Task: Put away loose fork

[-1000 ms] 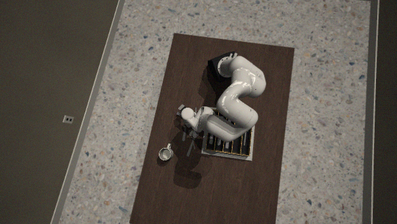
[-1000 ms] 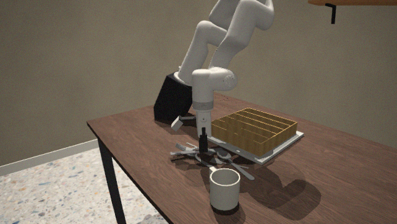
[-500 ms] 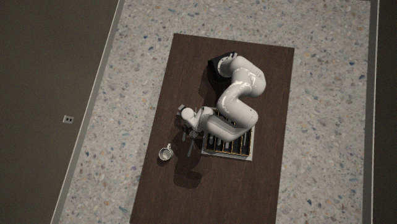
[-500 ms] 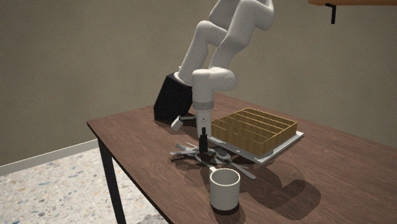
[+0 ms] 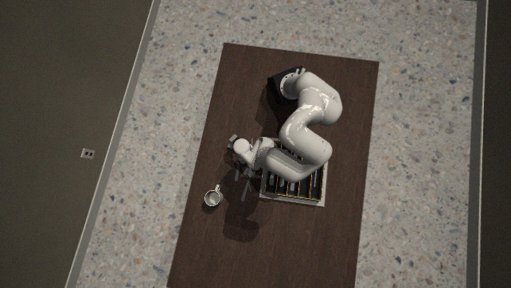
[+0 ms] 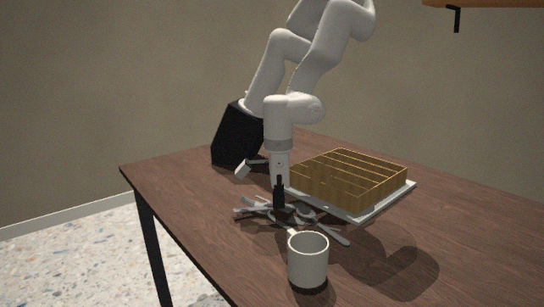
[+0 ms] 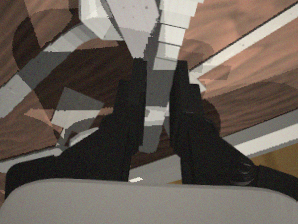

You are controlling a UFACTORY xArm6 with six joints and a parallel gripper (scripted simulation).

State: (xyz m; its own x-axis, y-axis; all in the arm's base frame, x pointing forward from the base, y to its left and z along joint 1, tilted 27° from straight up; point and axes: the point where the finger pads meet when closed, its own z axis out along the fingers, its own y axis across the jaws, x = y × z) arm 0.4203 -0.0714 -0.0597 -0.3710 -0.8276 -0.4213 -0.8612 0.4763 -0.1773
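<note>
Now: hand 3 cm past the wooden slotted tray, 26 cm to the right of it and 2 cm below it. The rest, counted from my hand: white mug 27 cm ahead, 7 cm to the right, 1 cm above.
</note>
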